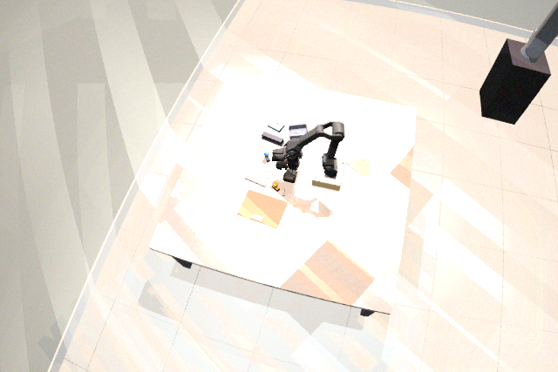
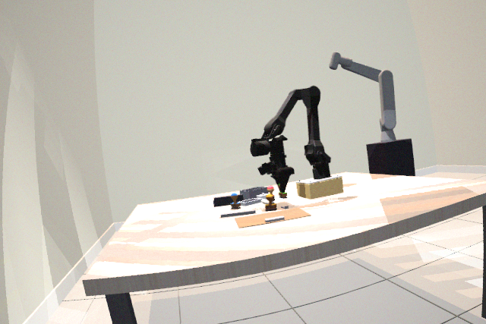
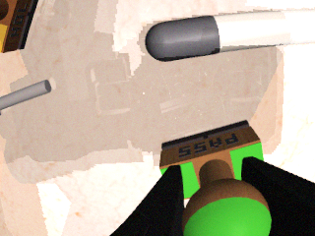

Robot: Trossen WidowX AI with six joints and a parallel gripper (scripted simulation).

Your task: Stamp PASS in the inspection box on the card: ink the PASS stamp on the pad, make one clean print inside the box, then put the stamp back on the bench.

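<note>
My gripper tip is now 11 cm short of the dark ink pad, 14 cm to the left of it and 4 cm above it. Also, from my gripper tip: green-knobbed stamp: right at my gripper tip; then marker: 5 cm ahead, 3 cm to the right, 4 cm below; then thin pin: 3 cm ahead, 11 cm to the left, 4 cm below.
</note>
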